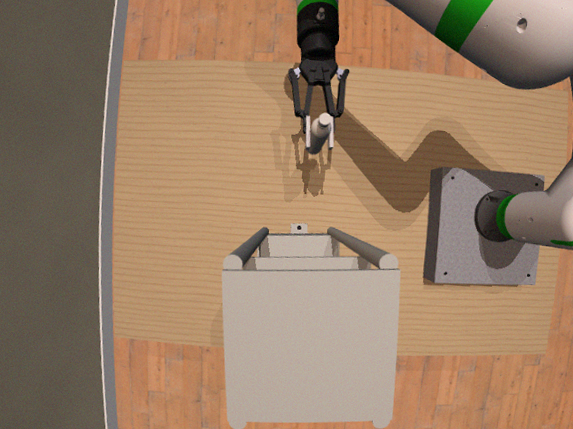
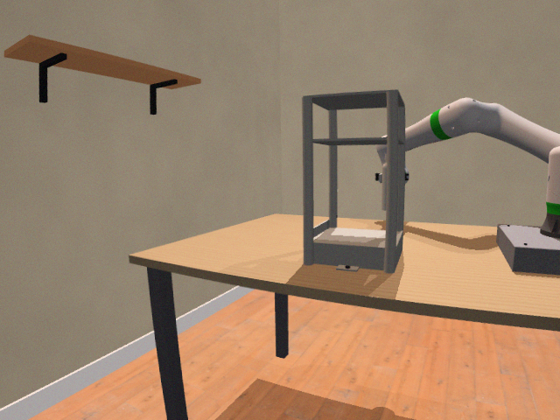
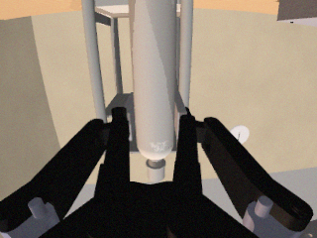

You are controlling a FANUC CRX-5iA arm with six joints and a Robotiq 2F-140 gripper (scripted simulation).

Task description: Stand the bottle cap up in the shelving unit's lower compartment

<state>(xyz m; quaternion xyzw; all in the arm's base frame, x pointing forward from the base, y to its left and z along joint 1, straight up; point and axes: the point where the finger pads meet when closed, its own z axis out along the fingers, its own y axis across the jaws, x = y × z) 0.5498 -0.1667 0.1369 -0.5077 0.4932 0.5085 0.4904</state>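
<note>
Now: hand 34 cm to the right of the shelving unit, 3 cm short of it and 1 cm below it.
</note>
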